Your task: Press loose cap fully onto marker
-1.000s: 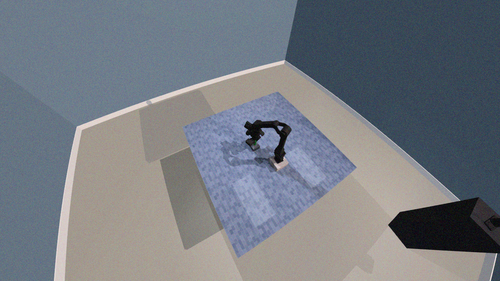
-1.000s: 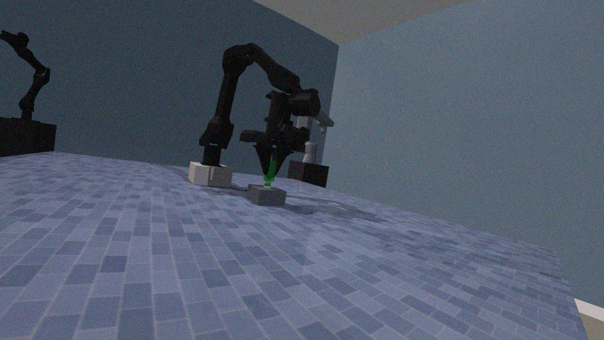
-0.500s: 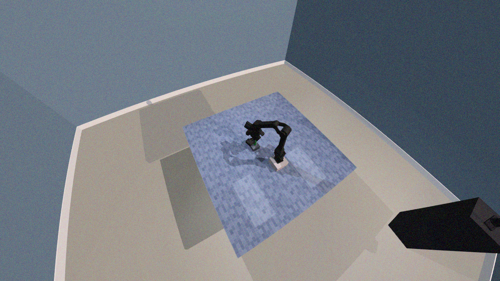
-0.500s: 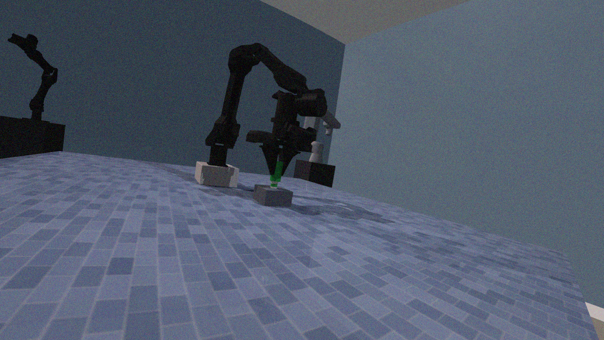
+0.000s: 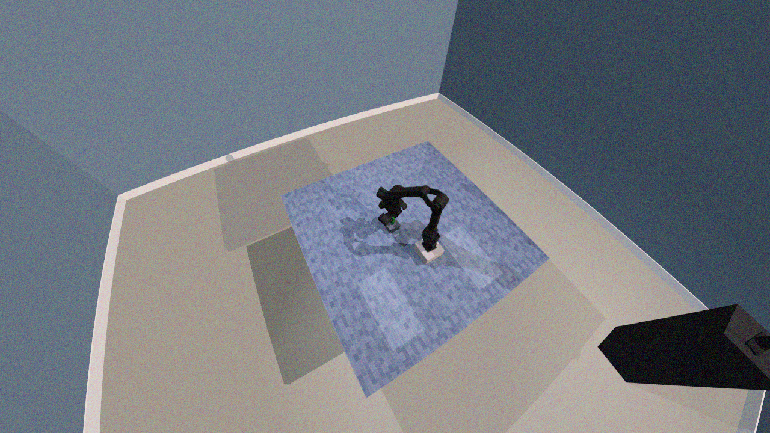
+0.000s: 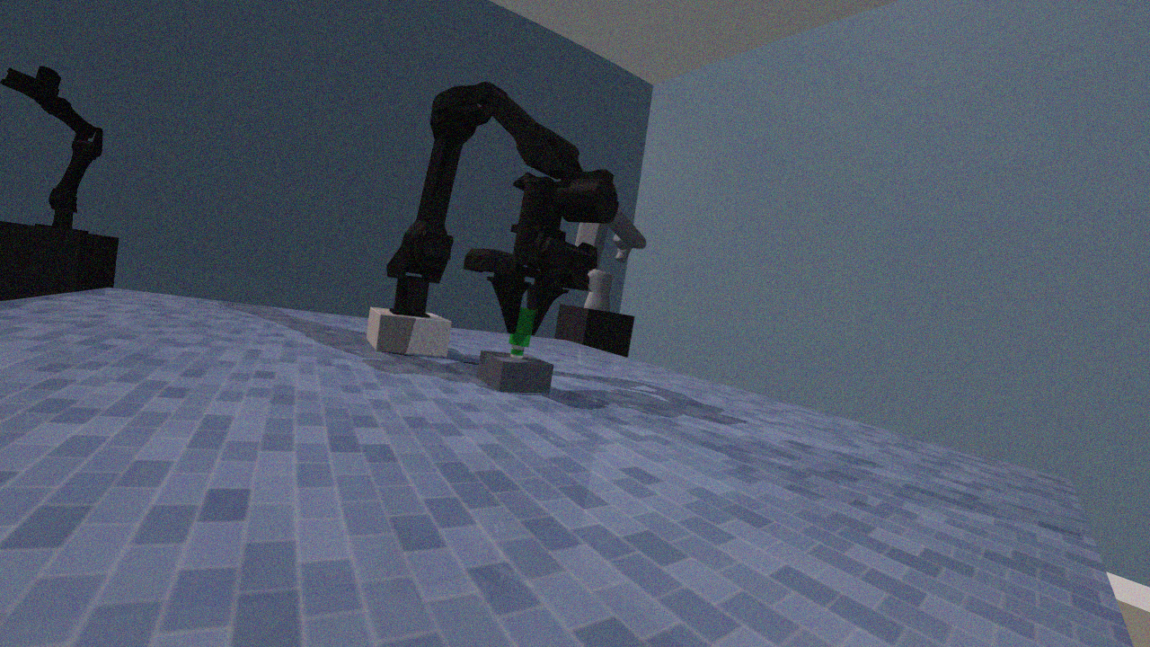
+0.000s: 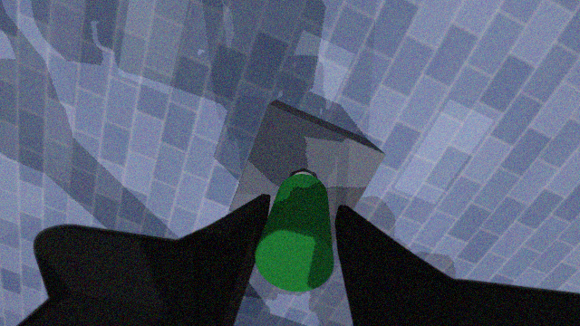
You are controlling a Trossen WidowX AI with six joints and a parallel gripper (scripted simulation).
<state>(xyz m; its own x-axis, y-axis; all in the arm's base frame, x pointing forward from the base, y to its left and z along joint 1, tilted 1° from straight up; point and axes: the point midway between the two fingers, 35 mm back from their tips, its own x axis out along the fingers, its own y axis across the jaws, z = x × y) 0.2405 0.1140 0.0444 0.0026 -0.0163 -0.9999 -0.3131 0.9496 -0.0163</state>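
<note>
The green cap lies 1 cm above my gripper tip. Also, from my gripper tip: grey holder block 5 cm below.
</note>
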